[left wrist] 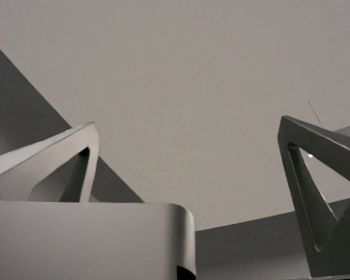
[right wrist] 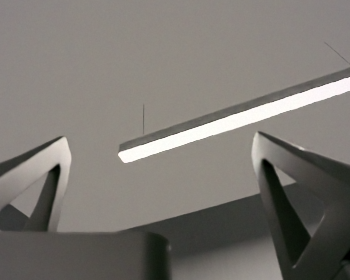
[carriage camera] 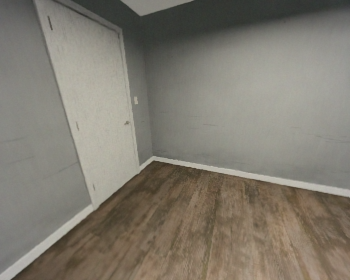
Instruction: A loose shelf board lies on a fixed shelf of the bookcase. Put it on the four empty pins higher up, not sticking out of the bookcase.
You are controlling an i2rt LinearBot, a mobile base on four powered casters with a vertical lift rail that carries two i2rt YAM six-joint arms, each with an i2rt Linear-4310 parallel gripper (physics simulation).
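Frame: origin at the left arm's base, x ahead, y left, z up, level; metres.
Seen in the pictures: left gripper, fingertip midpoint: [left wrist: 187,128]; right gripper, fingertip midpoint: [right wrist: 161,144].
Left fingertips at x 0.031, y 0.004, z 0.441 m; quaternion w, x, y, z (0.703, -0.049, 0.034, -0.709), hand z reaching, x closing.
A point is followed by its place in that frame.
The bookcase, the loose shelf board and the pins do not show in the carriage view or in either wrist view. My left gripper [left wrist: 187,128] @[x 0.031, y 0.004, z 0.441 m] is open and empty, its two fingertips wide apart against the pale ceiling. My right gripper [right wrist: 161,144] @[x 0.035, y -0.692, z 0.441 m] is open and empty too, its fingertips wide apart, with the ceiling and a lamp behind them. Where the grippers are relative to the bookcase cannot be seen.
In the carriage view a white door [carriage camera: 95,100] @[x 1.470, y 0.540, z 0.370 m] stands in the grey wall at the left, and a grey wall [carriage camera: 250,100] @[x 1.803, y -1.369, z 0.305 m] runs across the back above the brown wooden floor [carriage camera: 200,235] @[x 0.840, y -0.559, z -0.888 m]. A long bright ceiling lamp [right wrist: 225,121] @[x 0.643, y -1.007, z 1.189 m] hangs overhead in the right wrist view.
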